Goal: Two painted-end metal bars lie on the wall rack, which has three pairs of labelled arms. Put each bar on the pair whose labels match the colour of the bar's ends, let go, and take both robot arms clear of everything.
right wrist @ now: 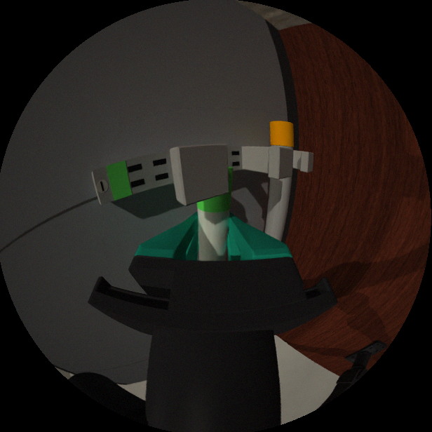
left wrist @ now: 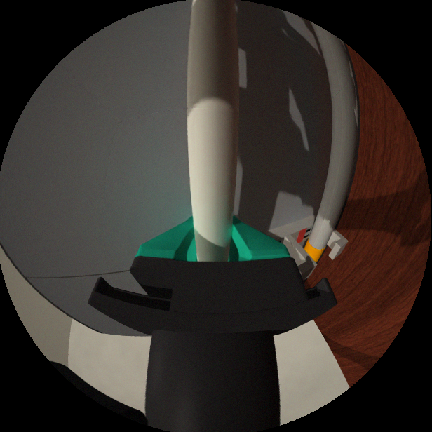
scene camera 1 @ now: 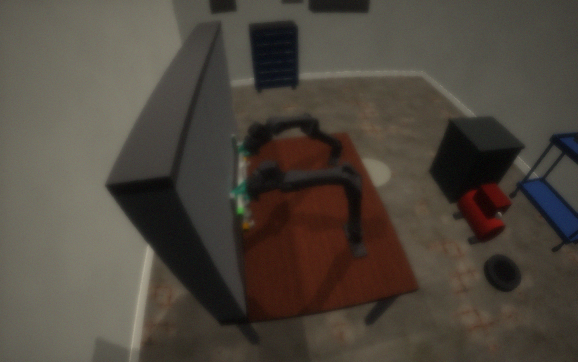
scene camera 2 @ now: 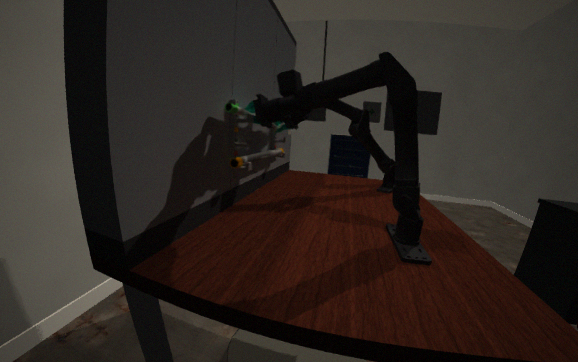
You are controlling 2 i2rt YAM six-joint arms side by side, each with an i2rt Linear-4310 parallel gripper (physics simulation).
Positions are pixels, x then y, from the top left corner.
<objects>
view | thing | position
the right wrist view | right gripper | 212,217
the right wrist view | green-ended bar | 213,213
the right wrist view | orange-ended bar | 279,190
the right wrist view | wall panel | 201,79
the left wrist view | left gripper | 212,217
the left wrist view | green-ended bar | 212,61
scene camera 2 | left gripper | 239,118
</objects>
